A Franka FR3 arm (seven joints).
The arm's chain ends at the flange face. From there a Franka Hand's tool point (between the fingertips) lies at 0.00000 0.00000 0.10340 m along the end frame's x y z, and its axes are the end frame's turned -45 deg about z.
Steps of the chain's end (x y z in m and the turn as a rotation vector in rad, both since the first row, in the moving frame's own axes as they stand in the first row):
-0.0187, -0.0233, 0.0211, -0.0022, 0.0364, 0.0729
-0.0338, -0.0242, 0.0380, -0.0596, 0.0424, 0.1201
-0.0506, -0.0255, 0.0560, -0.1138, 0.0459, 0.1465
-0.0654, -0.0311, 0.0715, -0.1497, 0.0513, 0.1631
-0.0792, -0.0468, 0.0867, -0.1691, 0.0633, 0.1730
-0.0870, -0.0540, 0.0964, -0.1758, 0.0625, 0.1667
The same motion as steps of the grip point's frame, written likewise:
0.0056, -0.0268, 0.0210, -0.0273, 0.0242, 0.0729
-0.0085, -0.0337, 0.0377, -0.0721, -0.0122, 0.1201
-0.0235, -0.0426, 0.0552, -0.1129, -0.0480, 0.1465
-0.0326, -0.0543, 0.0702, -0.1421, -0.0696, 0.1631
-0.0320, -0.0729, 0.0850, -0.1643, -0.0748, 0.1730
-0.0330, -0.0831, 0.0946, -0.1685, -0.0801, 0.1667

